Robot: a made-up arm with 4 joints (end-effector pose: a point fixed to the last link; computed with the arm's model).
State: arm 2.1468 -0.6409 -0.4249 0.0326
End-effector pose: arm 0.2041 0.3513 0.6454 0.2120 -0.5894 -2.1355
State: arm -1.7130 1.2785 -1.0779 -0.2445
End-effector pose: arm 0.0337 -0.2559 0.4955 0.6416 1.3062 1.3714
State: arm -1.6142 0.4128 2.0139 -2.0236
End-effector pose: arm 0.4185 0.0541 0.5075 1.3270 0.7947 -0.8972
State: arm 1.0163 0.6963 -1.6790 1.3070
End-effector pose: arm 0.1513 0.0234 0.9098 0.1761 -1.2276 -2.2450
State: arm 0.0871 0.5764 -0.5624 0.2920
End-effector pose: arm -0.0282 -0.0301 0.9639 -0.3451 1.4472 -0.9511
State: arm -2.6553 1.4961 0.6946 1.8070
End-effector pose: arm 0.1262 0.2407 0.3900 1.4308 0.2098 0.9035
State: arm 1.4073 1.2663 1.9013 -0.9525
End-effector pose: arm 0.3057 0.3021 0.9254 0.0376 -1.5234 -0.2904
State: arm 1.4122 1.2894 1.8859 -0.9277
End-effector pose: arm 0.3032 0.3090 0.9242 0.0655 -1.5259 -0.2761
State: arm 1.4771 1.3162 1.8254 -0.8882
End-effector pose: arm 0.2999 0.3331 0.9196 0.0781 -1.5857 -0.2074
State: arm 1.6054 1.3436 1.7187 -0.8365
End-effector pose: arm 0.2948 0.3754 0.9055 0.0743 -1.6931 -0.0692
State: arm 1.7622 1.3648 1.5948 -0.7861
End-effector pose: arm 0.2883 0.4235 0.8773 0.0592 -1.8008 0.1157
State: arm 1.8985 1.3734 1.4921 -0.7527
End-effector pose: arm 0.2830 0.4606 0.8437 0.0369 -1.8731 0.2894
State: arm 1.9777 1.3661 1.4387 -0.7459
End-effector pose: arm 0.2817 0.4784 0.8216 0.0079 -1.9104 0.3929
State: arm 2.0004 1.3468 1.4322 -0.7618
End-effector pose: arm 0.2838 0.4806 0.8173 -0.0255 -1.9290 0.4184
